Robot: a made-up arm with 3 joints.
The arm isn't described. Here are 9 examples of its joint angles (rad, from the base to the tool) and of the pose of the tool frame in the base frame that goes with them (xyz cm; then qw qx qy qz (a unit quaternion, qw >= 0)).
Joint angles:
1: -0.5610 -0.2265 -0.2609
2: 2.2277 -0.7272 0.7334
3: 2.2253 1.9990 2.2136
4: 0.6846 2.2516 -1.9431
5: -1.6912 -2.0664 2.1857
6: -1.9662 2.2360 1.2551
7: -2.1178 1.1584 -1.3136
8: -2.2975 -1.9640 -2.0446
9: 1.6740 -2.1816 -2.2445
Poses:
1: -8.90 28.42 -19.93 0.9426 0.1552 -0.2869 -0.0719
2: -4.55 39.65 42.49 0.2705 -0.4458 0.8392 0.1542
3: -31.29 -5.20 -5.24 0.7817 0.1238 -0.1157 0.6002
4: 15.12 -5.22 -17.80 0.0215 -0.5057 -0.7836 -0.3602
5: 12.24 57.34 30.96 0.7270 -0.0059 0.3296 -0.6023
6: 3.56 0.92 55.23 0.2431 0.7482 0.5875 -0.1898
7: 17.88 -8.77 15.94 0.6160 -0.1276 -0.4141 0.6578
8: -5.64 53.97 38.15 0.5287 -0.5897 0.5548 -0.2547
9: -15.15 50.75 -15.54 0.7277 -0.0070 -0.3865 -0.5666
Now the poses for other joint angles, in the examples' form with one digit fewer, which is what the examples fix.
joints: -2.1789 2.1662 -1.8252
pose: -4.3 -7.1 43.1 0.752 -0.307 0.069 0.579
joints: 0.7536 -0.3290 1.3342
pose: -32.6 24.1 16.0 0.683 -0.615 0.379 0.105
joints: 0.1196 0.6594 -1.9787
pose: -19.8 1.6 1.0 0.503 0.800 0.301 0.130
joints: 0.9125 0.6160 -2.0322
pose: -22.1 2.6 19.1 0.337 0.798 0.452 -0.214
